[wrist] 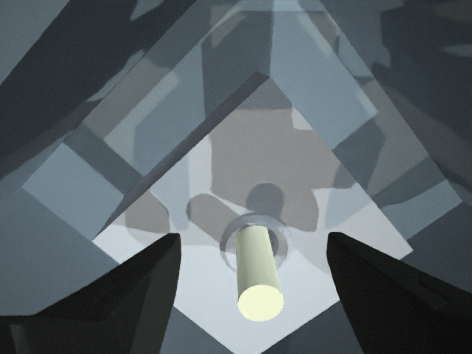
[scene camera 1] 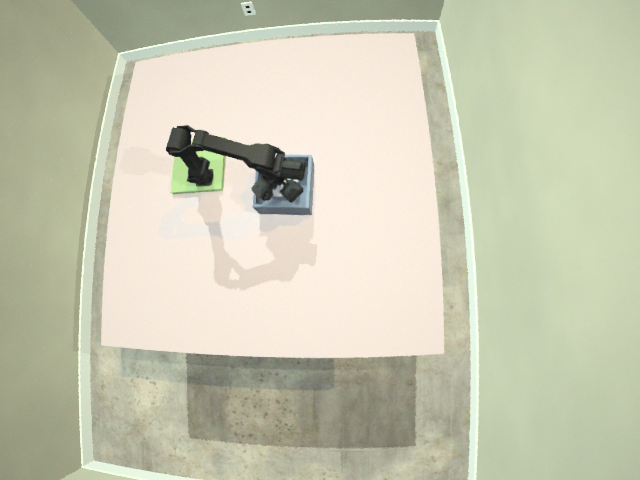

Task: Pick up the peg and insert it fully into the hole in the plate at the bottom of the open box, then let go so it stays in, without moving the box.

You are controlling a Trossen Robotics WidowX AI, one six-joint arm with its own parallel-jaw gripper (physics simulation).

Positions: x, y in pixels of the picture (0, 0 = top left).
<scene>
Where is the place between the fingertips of my gripper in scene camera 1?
At 282, 184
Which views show the blue-grey box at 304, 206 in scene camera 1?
The wrist view and scene camera 1: all of them.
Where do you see a blue-grey box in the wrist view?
100, 100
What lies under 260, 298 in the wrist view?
A pale green peg.
</scene>
